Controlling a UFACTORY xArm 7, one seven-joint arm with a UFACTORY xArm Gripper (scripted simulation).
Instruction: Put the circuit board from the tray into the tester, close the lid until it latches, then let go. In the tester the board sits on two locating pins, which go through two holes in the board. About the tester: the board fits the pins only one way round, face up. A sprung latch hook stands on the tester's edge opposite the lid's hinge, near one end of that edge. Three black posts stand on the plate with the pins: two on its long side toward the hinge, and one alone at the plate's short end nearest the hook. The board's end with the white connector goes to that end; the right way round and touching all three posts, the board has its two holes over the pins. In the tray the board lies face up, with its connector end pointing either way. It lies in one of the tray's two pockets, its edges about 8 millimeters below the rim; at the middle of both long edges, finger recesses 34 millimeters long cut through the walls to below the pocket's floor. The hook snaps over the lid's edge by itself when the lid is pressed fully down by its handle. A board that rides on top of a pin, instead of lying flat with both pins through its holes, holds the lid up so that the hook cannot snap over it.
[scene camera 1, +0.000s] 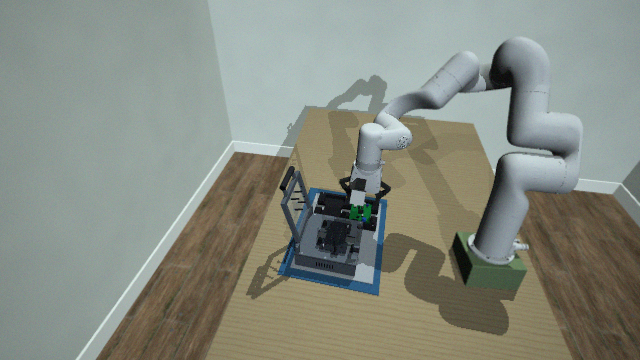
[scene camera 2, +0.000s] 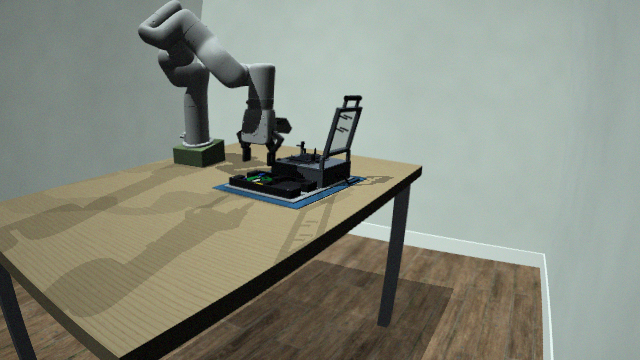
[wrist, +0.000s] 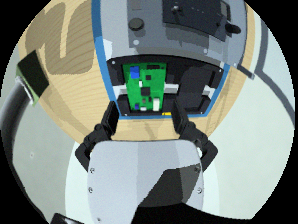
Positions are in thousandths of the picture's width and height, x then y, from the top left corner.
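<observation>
There's a lid (scene camera 1: 462, 568) here, and a green circuit board (wrist: 488, 364) as well. My gripper (scene camera 2: 404, 454) is in the scene too, and I can also see it in scene camera 1 (scene camera 1: 566, 562) and in the wrist view (wrist: 485, 475).
</observation>
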